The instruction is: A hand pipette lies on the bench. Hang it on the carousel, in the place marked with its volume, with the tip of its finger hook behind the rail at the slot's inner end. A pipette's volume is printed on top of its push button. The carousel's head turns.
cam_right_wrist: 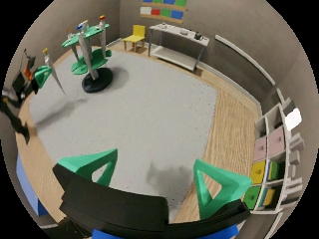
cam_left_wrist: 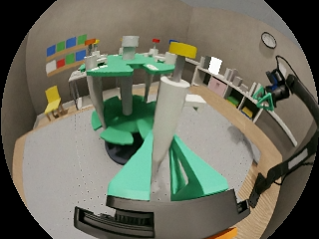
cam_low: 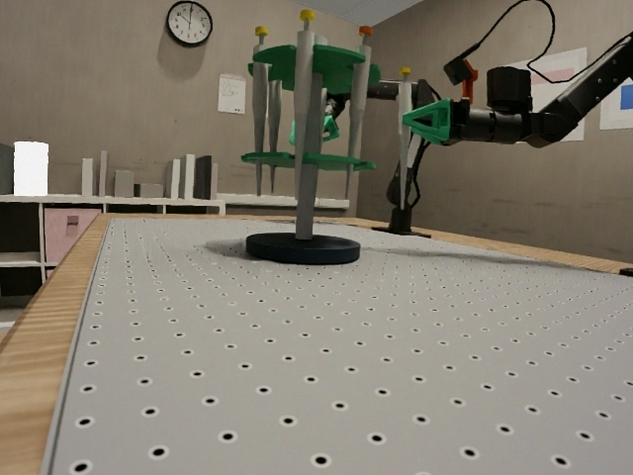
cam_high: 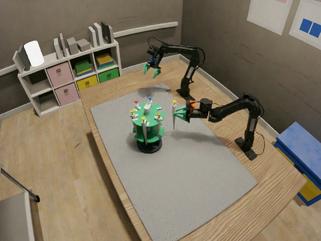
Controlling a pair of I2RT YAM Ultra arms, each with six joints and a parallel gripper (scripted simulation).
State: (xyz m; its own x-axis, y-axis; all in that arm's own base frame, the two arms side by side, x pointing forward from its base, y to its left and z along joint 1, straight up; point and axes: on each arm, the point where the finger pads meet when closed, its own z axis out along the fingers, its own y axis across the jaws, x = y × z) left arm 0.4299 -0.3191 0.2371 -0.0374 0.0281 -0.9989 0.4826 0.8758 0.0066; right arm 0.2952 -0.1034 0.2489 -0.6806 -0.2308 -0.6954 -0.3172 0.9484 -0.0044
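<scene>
The hand pipette lies 1 cm to the right of my left hand and 2 cm below it.
</scene>
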